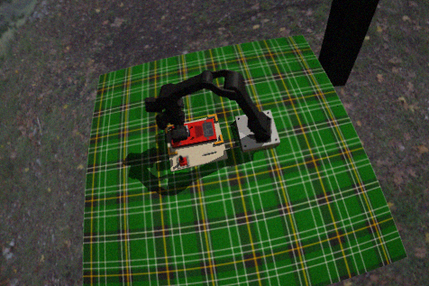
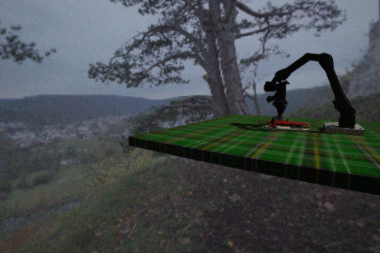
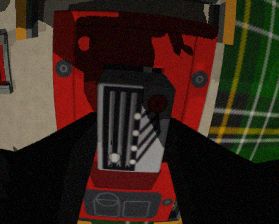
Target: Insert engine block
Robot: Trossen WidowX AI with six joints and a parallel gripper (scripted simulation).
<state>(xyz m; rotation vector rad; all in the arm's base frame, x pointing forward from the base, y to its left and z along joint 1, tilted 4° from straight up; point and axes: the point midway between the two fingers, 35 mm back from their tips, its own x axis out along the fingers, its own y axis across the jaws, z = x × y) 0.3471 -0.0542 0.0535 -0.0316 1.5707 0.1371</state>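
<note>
Now: gripper tip 1 cm above the engine block.
</note>
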